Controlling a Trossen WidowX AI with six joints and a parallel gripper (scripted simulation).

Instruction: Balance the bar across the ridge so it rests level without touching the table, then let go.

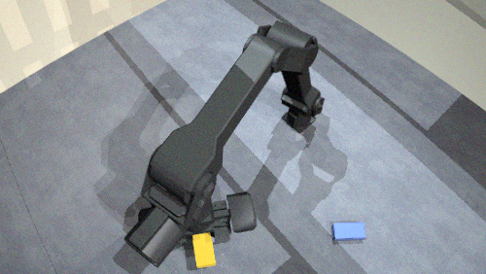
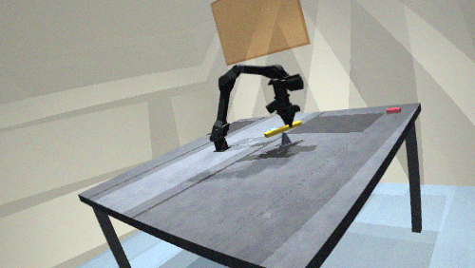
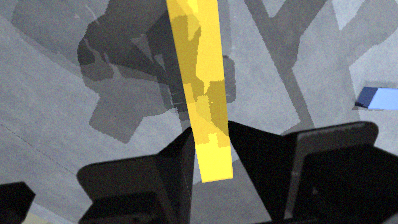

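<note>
Right now my gripper tip is 30 mm to the left of the yellow bar and 20 mm past it. The rest, counted from my gripper tip: red block (410 mm to the left, 360 mm ahead, 70 mm below); grey ridge (40 mm below, 30 mm to the right, 20 mm behind); blue block (240 mm behind, 180 mm to the left, 70 mm below).
</note>
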